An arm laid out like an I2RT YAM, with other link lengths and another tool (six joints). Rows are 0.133 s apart.
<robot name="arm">
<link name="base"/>
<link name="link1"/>
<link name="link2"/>
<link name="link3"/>
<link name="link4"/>
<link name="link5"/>
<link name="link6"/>
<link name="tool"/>
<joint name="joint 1" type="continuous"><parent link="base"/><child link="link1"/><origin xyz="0.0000 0.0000 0.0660"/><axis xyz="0 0 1"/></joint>
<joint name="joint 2" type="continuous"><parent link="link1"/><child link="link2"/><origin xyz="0.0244 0.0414 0.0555" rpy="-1.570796 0.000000 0.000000"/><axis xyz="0 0 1"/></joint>
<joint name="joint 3" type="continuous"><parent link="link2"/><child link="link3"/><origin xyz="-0.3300 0.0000 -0.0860" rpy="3.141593 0.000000 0.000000"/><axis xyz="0 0 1"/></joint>
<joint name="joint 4" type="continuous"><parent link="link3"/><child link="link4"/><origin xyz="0.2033 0.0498 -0.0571"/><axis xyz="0 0 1"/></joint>
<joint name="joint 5" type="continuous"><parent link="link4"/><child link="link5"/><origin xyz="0.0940 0.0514 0.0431" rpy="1.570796 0.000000 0.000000"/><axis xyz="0 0 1"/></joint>
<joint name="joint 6" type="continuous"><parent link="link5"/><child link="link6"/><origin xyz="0.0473 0.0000 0.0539" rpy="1.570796 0.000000 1.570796"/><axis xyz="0 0 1"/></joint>
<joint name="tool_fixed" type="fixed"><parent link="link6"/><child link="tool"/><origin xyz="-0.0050 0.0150 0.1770" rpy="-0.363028 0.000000 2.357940"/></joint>
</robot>
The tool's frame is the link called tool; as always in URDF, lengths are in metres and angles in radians. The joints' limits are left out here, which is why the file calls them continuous.
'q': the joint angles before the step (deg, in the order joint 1, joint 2, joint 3, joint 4, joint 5, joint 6). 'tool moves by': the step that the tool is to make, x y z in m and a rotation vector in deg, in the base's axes. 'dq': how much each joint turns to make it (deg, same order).
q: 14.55 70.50 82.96 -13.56 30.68 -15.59
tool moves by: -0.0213 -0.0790 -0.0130 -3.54 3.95 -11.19
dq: -10.64 -0.47 0.02 -3.25 0.68 -3.30
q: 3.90 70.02 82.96 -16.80 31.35 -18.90
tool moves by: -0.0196 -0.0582 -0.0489 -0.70 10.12 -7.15
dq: -9.99 1.64 0.03 -7.74 -2.65 -1.50
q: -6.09 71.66 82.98 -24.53 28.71 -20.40
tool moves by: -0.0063 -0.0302 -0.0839 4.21 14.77 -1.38
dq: -7.68 5.47 0.07 -9.56 -6.40 -0.79
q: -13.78 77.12 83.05 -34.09 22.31 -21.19
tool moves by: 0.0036 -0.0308 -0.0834 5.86 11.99 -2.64
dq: -5.85 9.38 -0.05 -3.73 -3.84 -0.04
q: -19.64 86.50 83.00 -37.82 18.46 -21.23
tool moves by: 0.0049 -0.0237 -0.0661 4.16 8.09 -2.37
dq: -3.30 8.92 -0.01 -0.12 -1.31 -0.01
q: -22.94 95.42 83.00 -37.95 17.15 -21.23
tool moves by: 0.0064 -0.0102 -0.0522 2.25 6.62 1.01
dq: -1.18 7.23 -0.01 0.91 -0.83 -2.20
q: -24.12 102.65 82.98 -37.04 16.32 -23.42
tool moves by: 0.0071 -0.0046 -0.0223 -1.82 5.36 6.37
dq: 0.03 3.47 -0.03 1.51 -0.13 -7.73
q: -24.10 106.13 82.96 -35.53 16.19 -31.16
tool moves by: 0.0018 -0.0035 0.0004 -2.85 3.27 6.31
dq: -0.04 0.26 0.00 0.61 0.04 -7.78
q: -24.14 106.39 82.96 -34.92 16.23 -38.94
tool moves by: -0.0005 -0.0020 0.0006 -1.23 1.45 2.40
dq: -0.08 0.03 0.02 0.07 0.16 -3.14
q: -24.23 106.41 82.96 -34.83 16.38 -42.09
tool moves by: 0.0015 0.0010 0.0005 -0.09 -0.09 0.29
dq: 0.18 -0.02 0.00 0.13 -0.02 -0.12
